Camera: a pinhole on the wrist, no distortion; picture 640 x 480 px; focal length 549.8 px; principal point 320.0 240.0 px. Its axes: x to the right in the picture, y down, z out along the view. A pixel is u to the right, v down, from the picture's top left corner.
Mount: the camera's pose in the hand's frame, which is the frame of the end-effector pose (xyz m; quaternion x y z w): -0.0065 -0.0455 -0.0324 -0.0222 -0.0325 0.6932 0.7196
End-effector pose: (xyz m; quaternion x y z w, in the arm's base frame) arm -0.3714 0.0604 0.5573 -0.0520 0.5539 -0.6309 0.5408
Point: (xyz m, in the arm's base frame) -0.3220 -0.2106 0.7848
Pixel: 78 76
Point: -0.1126 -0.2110 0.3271
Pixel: outside the picture
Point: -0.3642 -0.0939 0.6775
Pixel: 115 24
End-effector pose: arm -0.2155 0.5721 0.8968 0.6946 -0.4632 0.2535 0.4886
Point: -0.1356 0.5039 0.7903
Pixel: 46 258
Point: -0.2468 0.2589 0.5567
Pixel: 265 381
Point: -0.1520 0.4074 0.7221
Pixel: 164 282
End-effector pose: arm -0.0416 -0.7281 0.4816 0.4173 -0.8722 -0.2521 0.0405
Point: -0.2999 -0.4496 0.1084
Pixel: 532 187
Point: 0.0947 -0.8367 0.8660
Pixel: behind the camera
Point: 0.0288 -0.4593 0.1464
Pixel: 291 446
